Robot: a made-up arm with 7 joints. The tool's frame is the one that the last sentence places.
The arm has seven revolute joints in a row. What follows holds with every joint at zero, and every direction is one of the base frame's. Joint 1 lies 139.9 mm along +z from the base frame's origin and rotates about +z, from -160 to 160 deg. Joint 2 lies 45 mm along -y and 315.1 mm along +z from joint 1 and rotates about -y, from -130 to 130 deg. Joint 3 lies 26 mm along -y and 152.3 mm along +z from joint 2 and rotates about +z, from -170 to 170 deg. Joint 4 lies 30.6 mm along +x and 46 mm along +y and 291.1 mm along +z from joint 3 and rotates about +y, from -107 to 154 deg. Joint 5 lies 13.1 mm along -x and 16.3 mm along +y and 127.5 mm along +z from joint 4 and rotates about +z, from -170 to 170 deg. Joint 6 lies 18.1 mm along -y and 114.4 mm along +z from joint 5 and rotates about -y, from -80 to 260 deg. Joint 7 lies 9.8 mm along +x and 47.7 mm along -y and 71.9 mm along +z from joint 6 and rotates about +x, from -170 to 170 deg. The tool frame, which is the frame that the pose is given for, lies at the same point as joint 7; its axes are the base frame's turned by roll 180, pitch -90 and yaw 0 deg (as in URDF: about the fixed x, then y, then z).
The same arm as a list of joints. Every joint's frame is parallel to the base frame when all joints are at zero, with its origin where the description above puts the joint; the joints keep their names.
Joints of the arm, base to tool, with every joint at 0 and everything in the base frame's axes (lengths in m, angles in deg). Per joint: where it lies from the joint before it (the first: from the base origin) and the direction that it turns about. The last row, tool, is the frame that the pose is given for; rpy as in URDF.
joint 1: xyz 0 0 0.1399 axis +z
joint 2: xyz 0 -0.045 0.3151 axis -y
joint 3: xyz 0 -0.026 0.1523 axis +z
joint 4: xyz 0.0306 0.046 0.2911 axis +y
joint 5: xyz -0.0131 0.0163 0.1275 axis +z
joint 6: xyz 0 -0.0181 0.1144 axis -y
joint 7: xyz 0.0098 -0.0477 0.0719 axis +x
tool: xyz 0 0 0 rpy 180 -90 0
Joint limits (deg, base to tool): -160..160 -130..130 -170..170 -107..154 -170..170 -80..260 -170..170

